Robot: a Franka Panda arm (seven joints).
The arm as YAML. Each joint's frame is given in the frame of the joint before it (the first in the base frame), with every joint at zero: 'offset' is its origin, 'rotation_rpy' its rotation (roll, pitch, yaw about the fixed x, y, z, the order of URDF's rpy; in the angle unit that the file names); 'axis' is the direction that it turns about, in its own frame. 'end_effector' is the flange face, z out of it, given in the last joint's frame.
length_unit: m
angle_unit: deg
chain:
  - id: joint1
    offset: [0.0, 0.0, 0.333]
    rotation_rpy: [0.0, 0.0, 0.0]
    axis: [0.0, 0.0, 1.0]
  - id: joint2
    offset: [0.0, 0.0, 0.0]
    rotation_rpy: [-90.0, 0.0, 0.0]
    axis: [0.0, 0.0, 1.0]
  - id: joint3
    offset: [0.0, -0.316, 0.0]
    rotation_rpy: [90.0, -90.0, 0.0]
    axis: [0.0, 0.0, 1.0]
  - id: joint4
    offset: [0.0, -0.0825, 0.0]
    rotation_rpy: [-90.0, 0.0, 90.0]
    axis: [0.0, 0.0, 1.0]
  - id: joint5
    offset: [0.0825, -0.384, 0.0]
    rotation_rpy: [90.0, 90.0, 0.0]
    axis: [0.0, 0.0, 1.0]
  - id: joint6
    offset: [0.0, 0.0, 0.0]
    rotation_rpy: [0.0, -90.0, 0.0]
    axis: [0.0, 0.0, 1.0]
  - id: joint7
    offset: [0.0, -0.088, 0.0]
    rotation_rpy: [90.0, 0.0, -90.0]
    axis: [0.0, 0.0, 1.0]
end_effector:
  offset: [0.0, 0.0, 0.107]
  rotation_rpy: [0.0, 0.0, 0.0]
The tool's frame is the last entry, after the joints.
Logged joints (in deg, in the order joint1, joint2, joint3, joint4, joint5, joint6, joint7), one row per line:
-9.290 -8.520 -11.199 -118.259 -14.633 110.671 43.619
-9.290 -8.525 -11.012 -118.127 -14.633 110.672 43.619
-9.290 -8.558 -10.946 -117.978 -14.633 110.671 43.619
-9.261 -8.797 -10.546 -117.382 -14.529 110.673 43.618
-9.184 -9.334 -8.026 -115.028 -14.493 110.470 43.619
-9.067 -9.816 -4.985 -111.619 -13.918 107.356 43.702
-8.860 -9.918 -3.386 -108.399 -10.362 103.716 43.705
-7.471 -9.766 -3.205 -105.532 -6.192 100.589 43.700
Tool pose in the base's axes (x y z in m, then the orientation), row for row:
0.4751 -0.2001 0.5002 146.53 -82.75 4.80
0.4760 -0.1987 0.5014 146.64 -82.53 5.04
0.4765 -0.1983 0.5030 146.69 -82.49 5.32
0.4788 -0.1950 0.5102 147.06 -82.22 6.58
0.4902 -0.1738 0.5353 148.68 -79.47 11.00
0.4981 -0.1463 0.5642 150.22 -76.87 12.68
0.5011 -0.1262 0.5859 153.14 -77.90 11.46
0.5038 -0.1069 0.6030 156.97 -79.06 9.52
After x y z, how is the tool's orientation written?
As a rotation vector, in degrees.
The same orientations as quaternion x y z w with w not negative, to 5 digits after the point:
0.86590 -0.48900 0.02836 0.10149
0.86657 -0.48771 0.02978 0.10154
0.86672 -0.48739 0.03143 0.10125
0.86788 -0.48522 0.03883 0.09921
0.87596 -0.46820 0.06481 0.09633
0.88379 -0.45225 0.07460 0.09392
0.88727 -0.45134 0.06640 0.06805
0.89127 -0.44890 0.05405 0.03478

